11 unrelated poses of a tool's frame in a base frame.
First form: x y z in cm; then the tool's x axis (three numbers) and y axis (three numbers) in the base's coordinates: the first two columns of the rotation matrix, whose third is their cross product.
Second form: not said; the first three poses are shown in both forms.
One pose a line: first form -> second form
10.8 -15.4 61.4 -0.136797 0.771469 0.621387 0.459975 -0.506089 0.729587 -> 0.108 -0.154 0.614 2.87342 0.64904 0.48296 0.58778
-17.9 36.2 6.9 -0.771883 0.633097 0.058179 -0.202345 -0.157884 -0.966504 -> -0.179 0.362 0.069 2.56789 -0.19227 -0.60884 0.76964
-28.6 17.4 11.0 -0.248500 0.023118 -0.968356 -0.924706 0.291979 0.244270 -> -0.286 0.174 0.110 2.09885 -0.41207 0.72746 0.54864
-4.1 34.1 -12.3 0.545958 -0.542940 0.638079 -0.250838 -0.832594 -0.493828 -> -0.041 0.341 -0.123 2.78962 -0.87510 0.23394 -0.42364
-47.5 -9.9 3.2 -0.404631 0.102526 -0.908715 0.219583 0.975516 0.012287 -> -0.475 -0.099 0.032 2.00774 0.11415 0.99136 -0.06460
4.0 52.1 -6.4 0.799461 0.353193 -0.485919 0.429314 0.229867 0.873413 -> 0.040 0.521 -0.064 1.54006 0.89056 0.45326 -0.03808
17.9 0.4 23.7 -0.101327 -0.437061 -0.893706 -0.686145 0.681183 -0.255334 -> 0.179 0.004 0.237 1.97635 -0.45853 0.87828 0.13554
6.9 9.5 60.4 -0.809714 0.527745 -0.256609 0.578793 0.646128 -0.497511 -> 0.069 0.095 0.604 3.05336 0.30558 0.90704 -0.28966
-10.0 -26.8 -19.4 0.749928 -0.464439 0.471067 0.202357 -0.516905 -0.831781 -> -0.100 -0.268 -0.194 2.12977 -0.91465 0.09362 -0.39325
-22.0 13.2 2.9 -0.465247 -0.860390 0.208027 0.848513 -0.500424 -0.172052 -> -0.220 0.132 0.029 2.09601 -0.15517 0.02549 -0.98756
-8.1 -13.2 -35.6 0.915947 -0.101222 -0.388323 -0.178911 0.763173 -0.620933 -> -0.081 -0.132 -0.356 0.82301 -0.85867 0.50978 0.05298
